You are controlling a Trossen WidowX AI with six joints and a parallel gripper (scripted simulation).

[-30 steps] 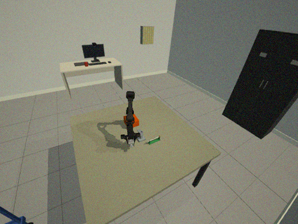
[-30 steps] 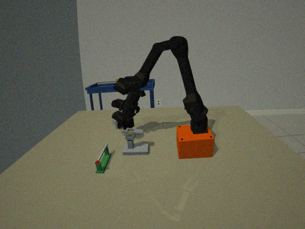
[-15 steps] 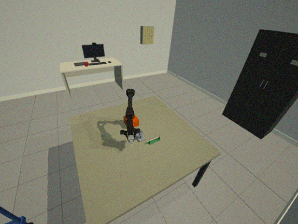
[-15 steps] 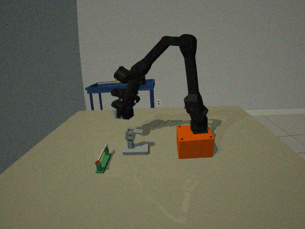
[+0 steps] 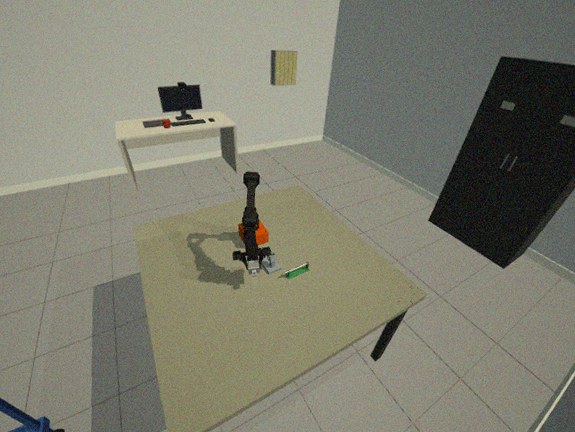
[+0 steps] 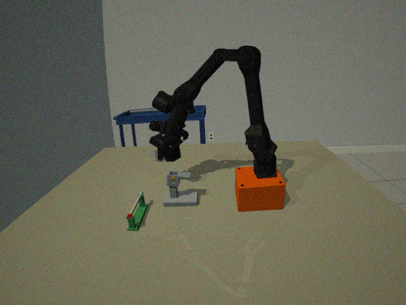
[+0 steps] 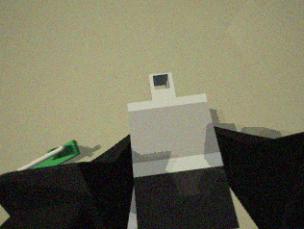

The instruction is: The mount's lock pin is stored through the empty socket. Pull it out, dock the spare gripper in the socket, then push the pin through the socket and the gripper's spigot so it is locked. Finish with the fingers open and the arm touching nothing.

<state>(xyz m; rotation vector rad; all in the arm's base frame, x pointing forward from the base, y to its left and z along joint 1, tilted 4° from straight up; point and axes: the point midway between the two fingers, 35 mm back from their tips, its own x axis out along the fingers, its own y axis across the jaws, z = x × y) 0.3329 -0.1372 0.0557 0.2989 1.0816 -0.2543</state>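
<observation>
The spare gripper lies 10 mm above my gripper tip. Also, from my gripper tip: socket 140 mm to the left, 70 mm behind, 60 mm below; then green cradle 240 mm to the left, 80 mm below, 50 mm ahead.
</observation>
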